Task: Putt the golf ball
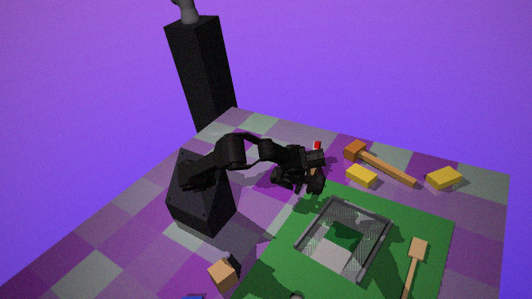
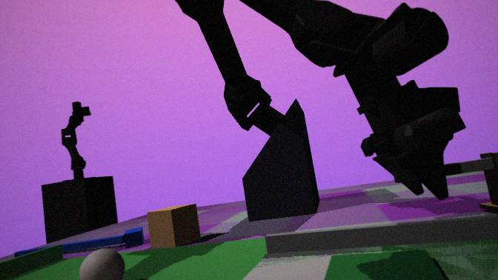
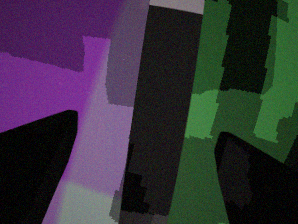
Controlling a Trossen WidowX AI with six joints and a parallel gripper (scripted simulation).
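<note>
Now: the red putter 2 cm behind my gripper tip, 11 cm to the left of it and 3 cm above it. From my gripper tip the other things lie so: wooden paddle 40 cm ahead, 13 cm to the right, 2 cm below; then small wooden stand 1 cm behind, 13 cm to the left; then white golf ball 15 cm ahead, 37 cm to the right, 1 cm below.
</note>
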